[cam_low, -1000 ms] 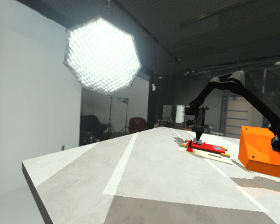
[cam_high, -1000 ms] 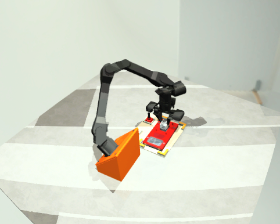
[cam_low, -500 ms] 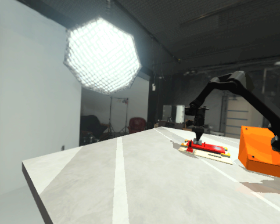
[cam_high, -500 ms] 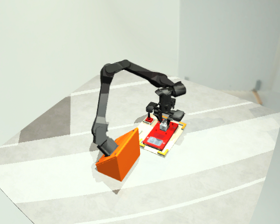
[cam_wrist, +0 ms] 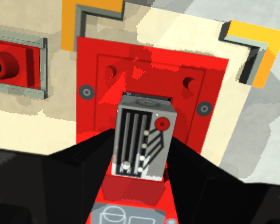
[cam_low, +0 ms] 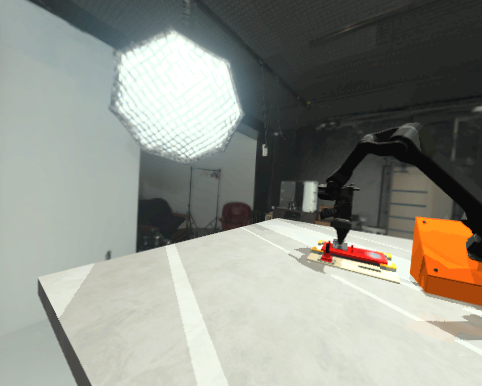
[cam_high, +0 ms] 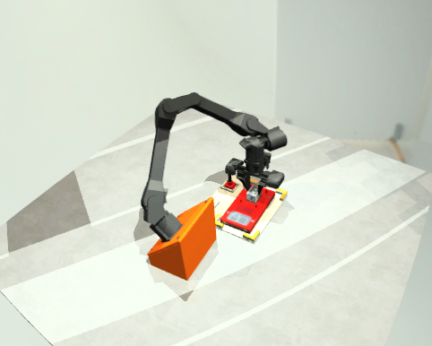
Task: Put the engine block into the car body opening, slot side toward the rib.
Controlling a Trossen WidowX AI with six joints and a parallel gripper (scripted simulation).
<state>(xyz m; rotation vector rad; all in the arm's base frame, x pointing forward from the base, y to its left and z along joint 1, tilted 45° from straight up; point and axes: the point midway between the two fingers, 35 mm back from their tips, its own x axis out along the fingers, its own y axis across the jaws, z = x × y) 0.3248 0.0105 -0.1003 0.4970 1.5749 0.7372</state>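
My gripper tip is now 1 cm above the engine block.
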